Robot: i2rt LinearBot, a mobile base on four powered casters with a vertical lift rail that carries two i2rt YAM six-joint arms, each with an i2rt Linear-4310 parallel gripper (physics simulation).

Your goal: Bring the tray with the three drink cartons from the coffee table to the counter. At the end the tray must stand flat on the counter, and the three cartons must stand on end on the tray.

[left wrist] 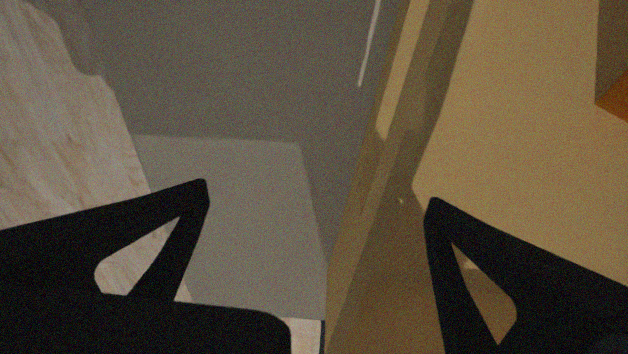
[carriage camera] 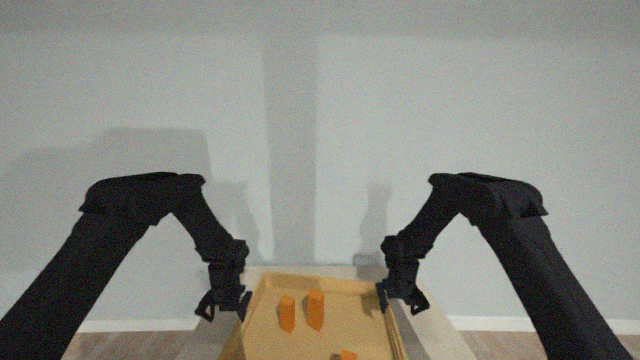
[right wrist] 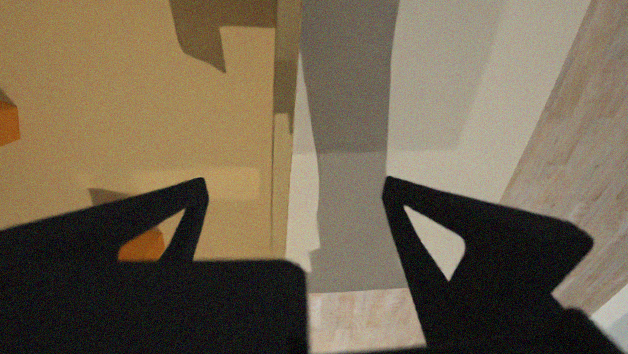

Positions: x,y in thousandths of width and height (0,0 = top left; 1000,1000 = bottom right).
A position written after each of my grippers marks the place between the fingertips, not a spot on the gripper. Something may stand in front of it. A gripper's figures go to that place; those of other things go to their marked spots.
My left gripper (left wrist: 502,566): 0.13 m from the lens. A tan wooden tray (left wrist: 789,323): 0.21 m from the lens. A pale coffee table (left wrist: 432,312) is 0.20 m from the lens.
